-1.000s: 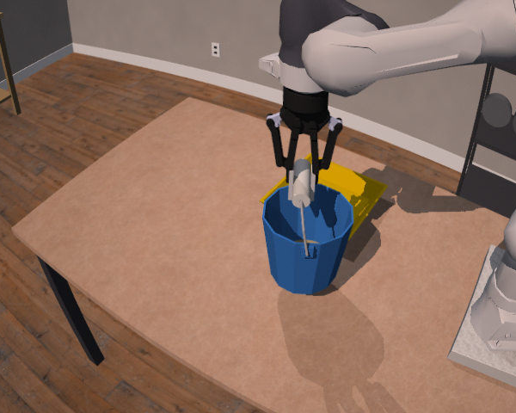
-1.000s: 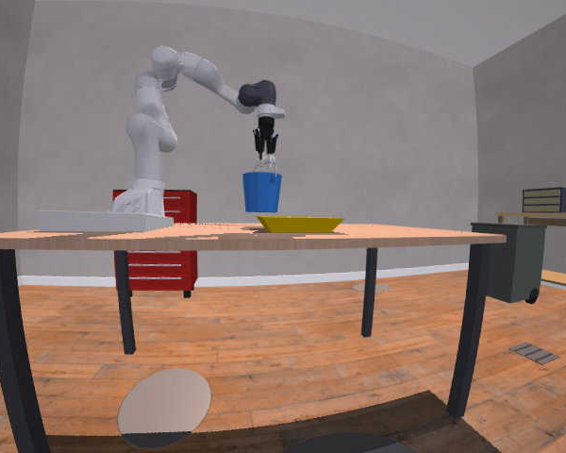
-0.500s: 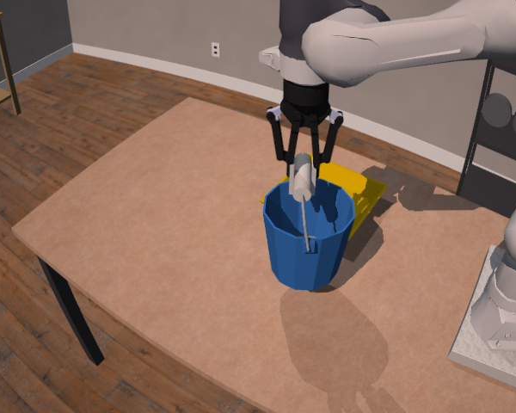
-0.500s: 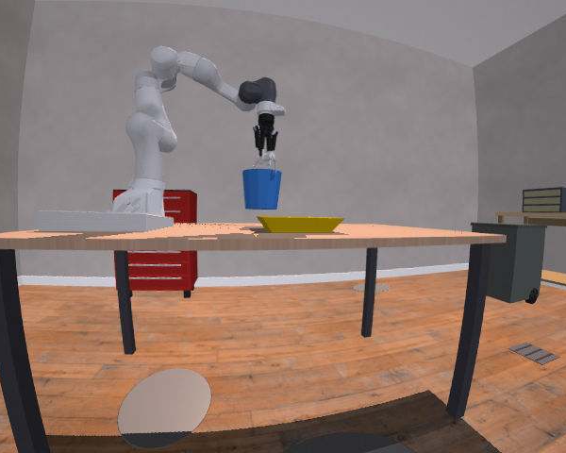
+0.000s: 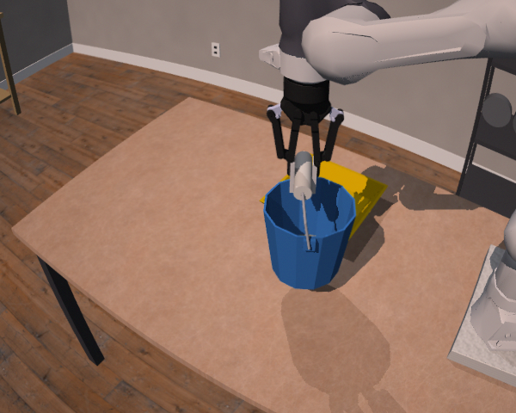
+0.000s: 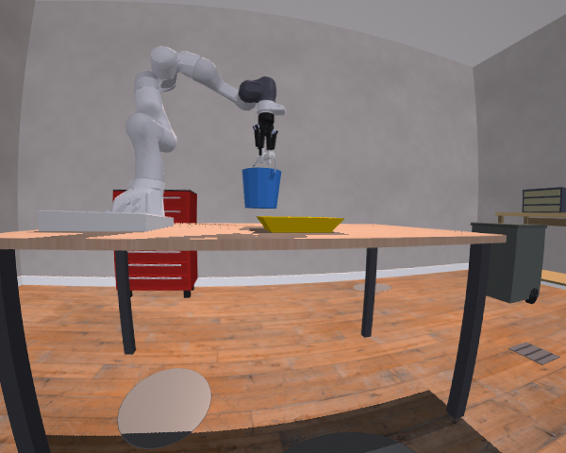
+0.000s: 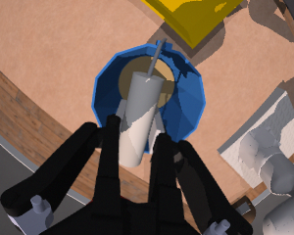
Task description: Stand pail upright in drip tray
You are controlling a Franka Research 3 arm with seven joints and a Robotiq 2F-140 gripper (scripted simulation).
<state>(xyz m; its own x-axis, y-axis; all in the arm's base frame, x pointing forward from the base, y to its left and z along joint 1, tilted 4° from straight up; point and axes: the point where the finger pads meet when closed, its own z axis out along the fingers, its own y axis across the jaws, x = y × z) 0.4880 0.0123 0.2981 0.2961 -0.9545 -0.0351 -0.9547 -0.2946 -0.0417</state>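
Right now the pail handle is 3 cm below my hand and 1 cm behind it. The rest, counted from my hand: blue pail (10 cm below, 1 cm behind); yellow drip tray (31 cm below, 30 cm to the right, 2 cm ahead).
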